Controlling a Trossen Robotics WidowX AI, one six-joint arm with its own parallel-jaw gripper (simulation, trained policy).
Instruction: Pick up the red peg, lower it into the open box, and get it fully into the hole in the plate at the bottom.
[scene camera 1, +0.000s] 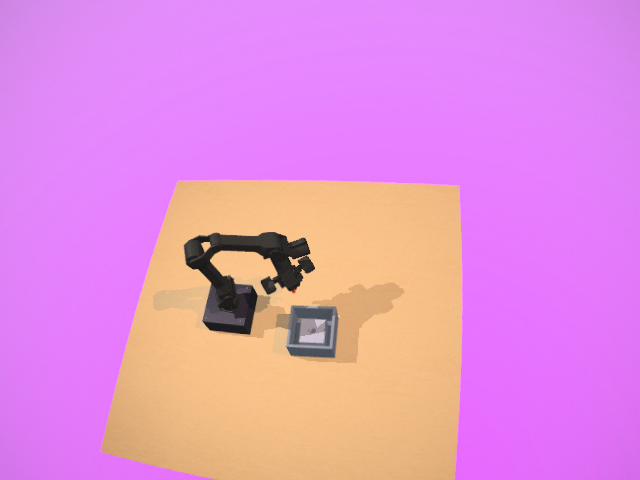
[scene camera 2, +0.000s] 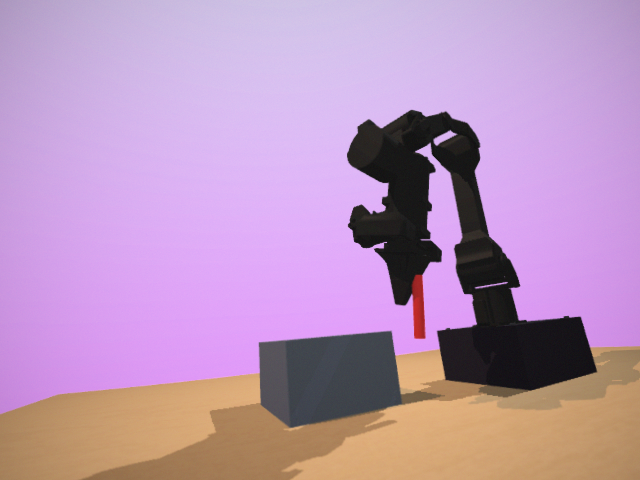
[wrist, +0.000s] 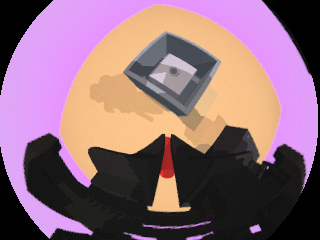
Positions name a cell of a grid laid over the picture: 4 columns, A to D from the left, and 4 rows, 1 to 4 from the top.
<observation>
gripper: scene camera 1 B3; scene camera 2 C3; wrist C3
grey box: scene camera 1 B3; scene camera 2 B4; wrist B2
pale plate: scene camera 1 B3; wrist C2; not seen in scene camera 2 (hidden by the grey box)
</observation>
